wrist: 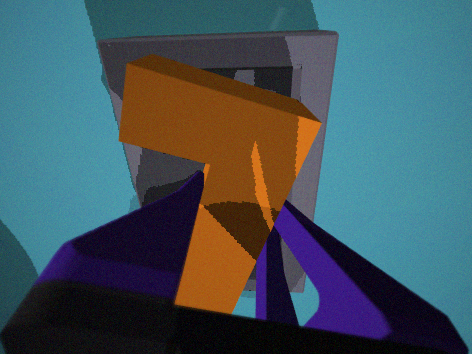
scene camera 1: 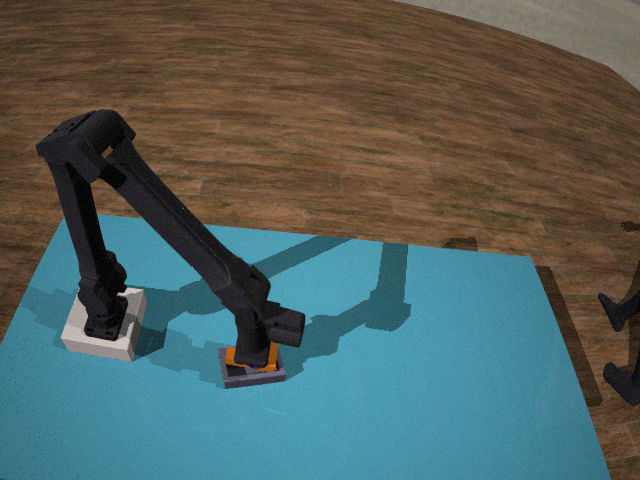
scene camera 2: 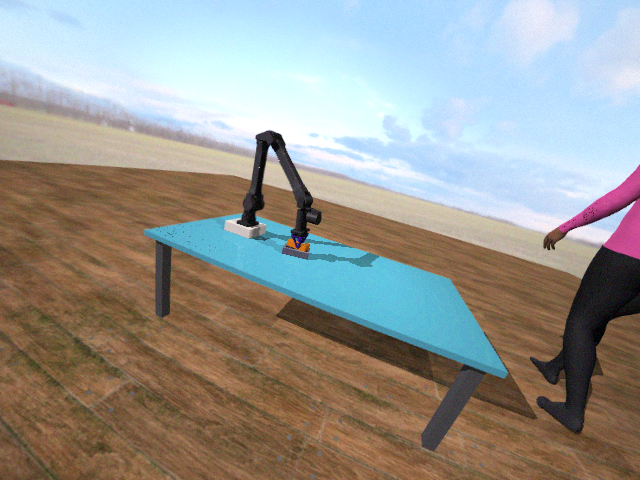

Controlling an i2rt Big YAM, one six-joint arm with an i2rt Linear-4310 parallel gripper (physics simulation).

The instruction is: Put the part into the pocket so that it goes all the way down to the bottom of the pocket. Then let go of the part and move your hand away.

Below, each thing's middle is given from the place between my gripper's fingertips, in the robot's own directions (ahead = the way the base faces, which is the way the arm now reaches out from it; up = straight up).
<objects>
I see my gripper 30 mm above the grey pocket block (scene camera 1: 233,376) and 10 mm past it. From my hand the other things lie so: orange L-shaped block (wrist: 253,142): 10 mm to the left, 10 mm behind, 10 mm above.
</objects>
